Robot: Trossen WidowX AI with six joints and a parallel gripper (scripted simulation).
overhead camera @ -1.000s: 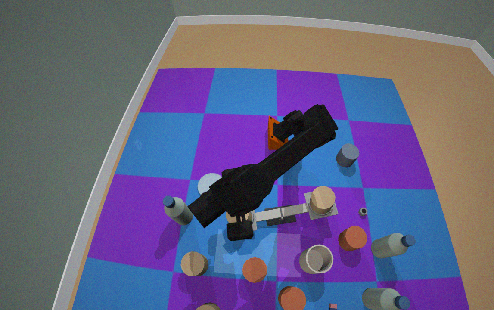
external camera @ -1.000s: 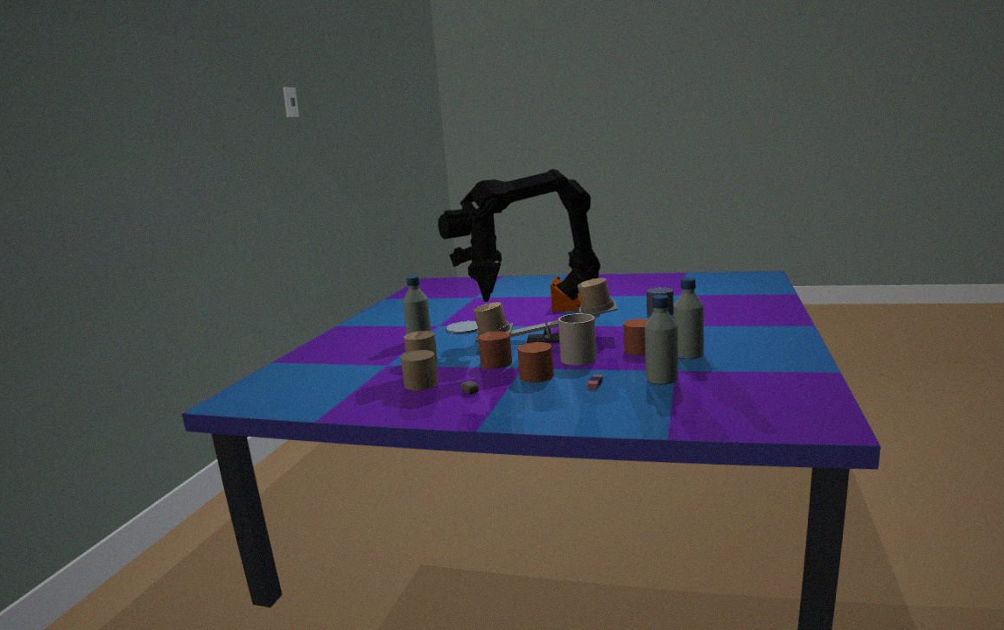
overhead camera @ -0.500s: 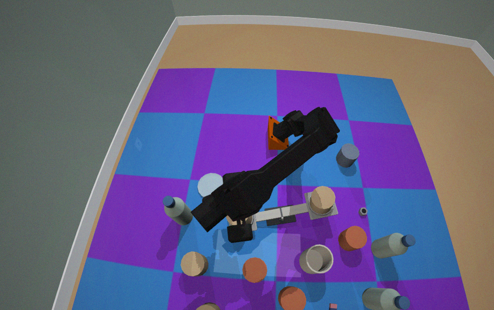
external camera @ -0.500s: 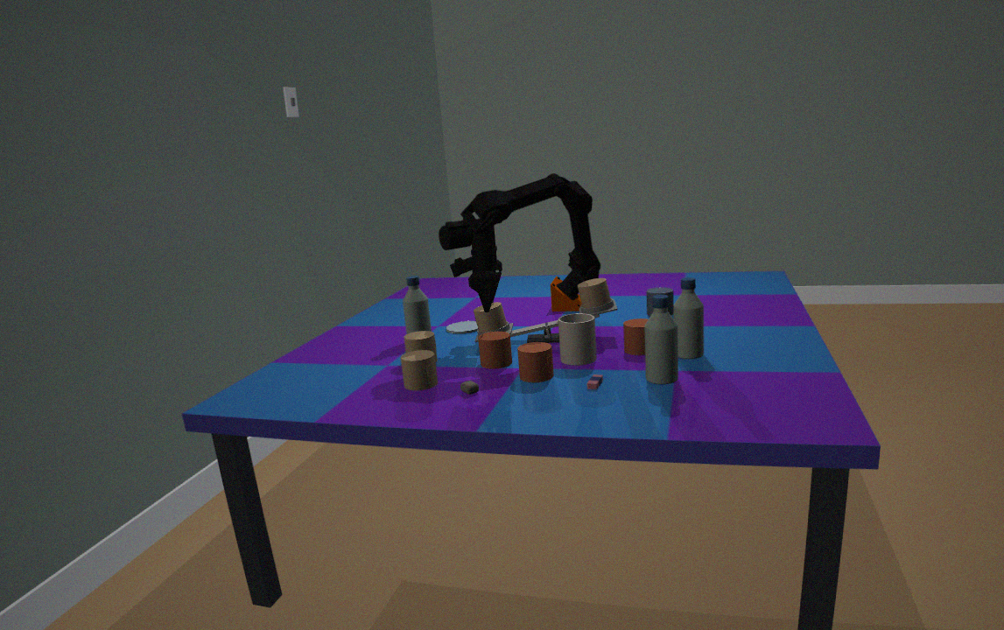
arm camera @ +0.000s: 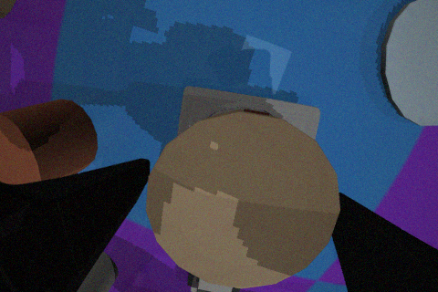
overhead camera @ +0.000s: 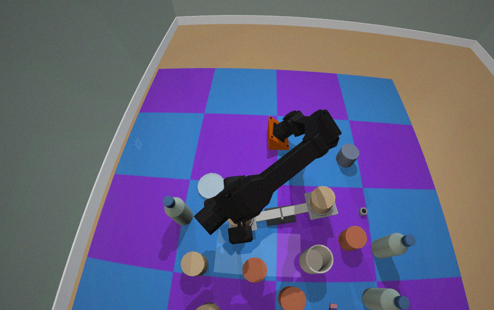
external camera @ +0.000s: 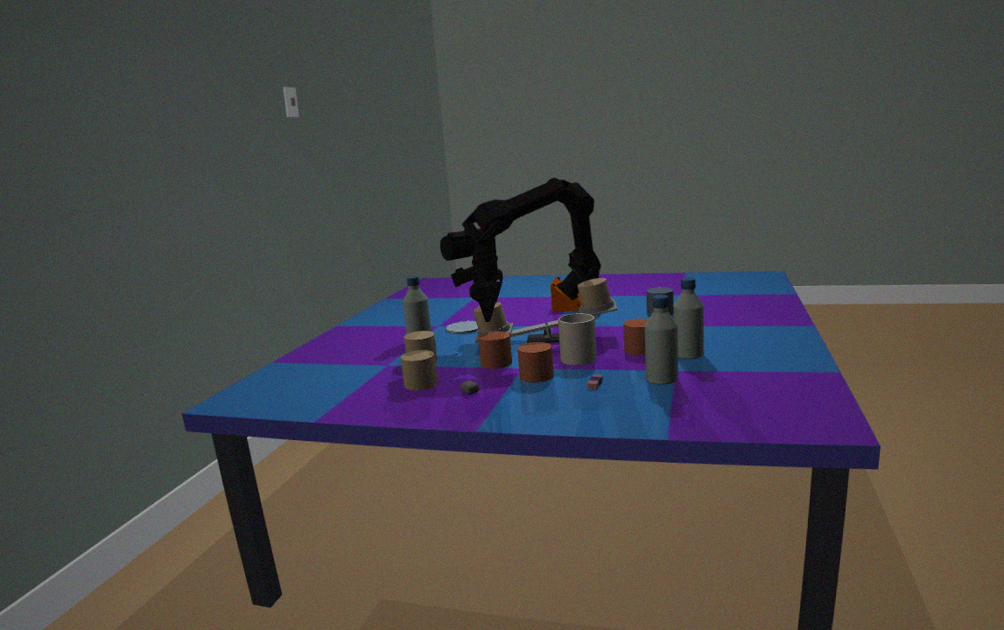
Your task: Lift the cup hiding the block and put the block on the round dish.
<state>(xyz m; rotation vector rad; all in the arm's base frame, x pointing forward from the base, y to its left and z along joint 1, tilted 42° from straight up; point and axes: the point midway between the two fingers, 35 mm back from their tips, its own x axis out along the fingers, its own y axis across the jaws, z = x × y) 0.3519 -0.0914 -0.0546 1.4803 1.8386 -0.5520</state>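
Now: the pale green block 2 cm below my gripper tip. Also, from my gripper tip: nut: 43 cm to the left, 7 cm behind, 6 cm below; then round dish: 12 cm to the right, 11 cm behind, 6 cm below; then grey cylinder: 39 cm to the left, 27 cm behind, 3 cm below.
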